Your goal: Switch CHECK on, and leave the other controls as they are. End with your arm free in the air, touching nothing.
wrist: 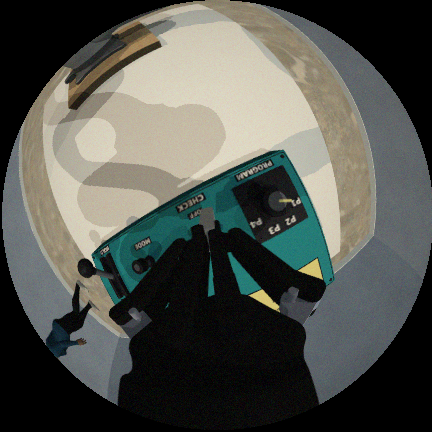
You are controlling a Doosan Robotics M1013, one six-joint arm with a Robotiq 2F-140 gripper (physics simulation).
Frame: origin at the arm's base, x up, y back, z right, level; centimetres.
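Seen in the pictures: gripper, fingertip midpoint: [208, 216].
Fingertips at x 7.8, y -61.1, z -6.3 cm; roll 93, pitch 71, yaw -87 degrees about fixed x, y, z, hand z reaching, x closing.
Offsets run from my fingertips to a thing's top centre. "pt": to the spot under its first point. Level surfaces: height alone.
The teal control panel @(dx -3.9 cm) [227, 200] lies below my gripper, with its lettering upside down in the wrist view. My gripper [208, 216] is shut, with nothing between its fingers, and its tips are over the CHECK control's place, beside the OFF label @(pt dz +2.4, dx -3.9, dy -0.1 cm) [195, 215]. The CHECK label @(dz +2.2, dx -4.6, dy +2.1 cm) [191, 203] shows just above the tips. The CHECK switch itself and its ON label are hidden behind the fingers, so its position cannot be told. Whether the tips touch the switch or the panel cannot be told either.
The PROGRAM knob @(dz -9.6, dx +1.1, dy -2.7 cm) [277, 201] is right of the fingertips, its yellow pointer toward P1. The MODE knob @(dz +14.4, dx +2.1, dy -1.5 cm) [142, 265] and the HOLD lever's black ball @(dz +26.1, dx +5.1, dy +4.1 cm) [86, 268] are to the left. A wooden board [142, 42] with a dark object is at the upper left. A person [61, 337] shows at lower left.
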